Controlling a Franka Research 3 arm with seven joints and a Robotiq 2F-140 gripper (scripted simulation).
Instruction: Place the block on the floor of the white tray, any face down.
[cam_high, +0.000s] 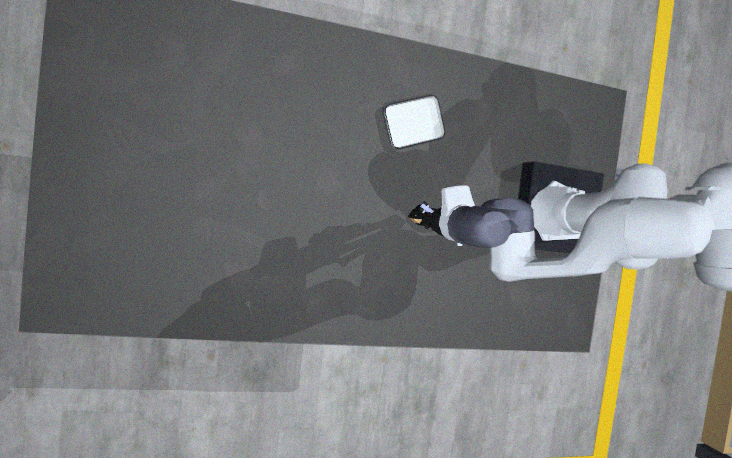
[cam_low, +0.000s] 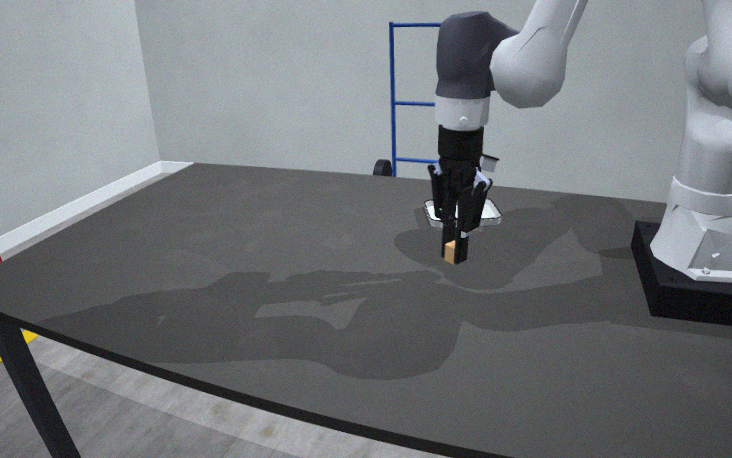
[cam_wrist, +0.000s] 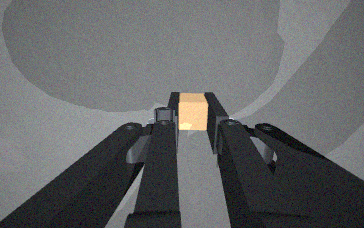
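My gripper is now 4 cm short of the white tray, 27 cm to the left of it and 5 cm above it. The rest, counted from my hand: tan block (2 cm below).
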